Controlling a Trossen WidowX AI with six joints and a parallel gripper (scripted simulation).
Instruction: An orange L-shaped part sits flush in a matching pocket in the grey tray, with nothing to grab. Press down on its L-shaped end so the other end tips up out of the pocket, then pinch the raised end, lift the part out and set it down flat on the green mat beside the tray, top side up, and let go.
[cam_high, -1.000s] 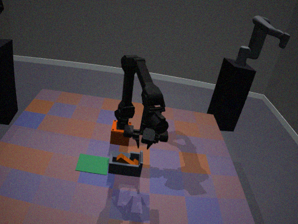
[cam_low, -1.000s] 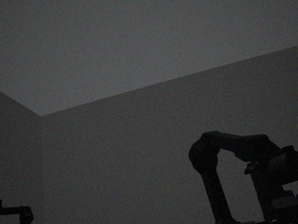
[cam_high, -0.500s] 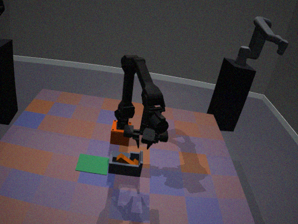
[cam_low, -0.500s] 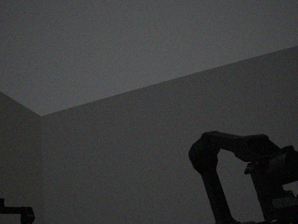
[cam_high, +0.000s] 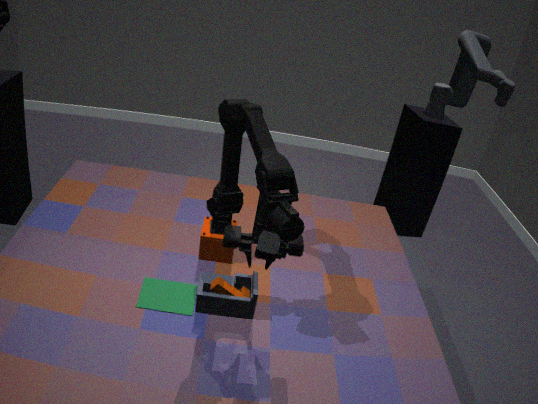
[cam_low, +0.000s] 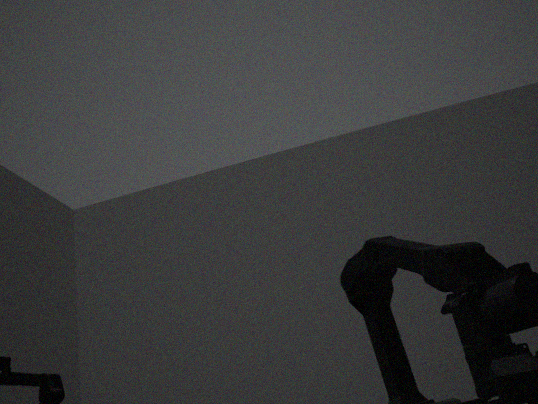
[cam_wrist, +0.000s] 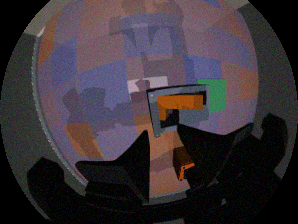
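The orange L-shaped part is 10 mm behind my gripper tip, 40 mm to the right of it and 100 mm below it. The rest, counted from my gripper tip: green mat (20 mm behind, 220 mm to the right, 160 mm below).
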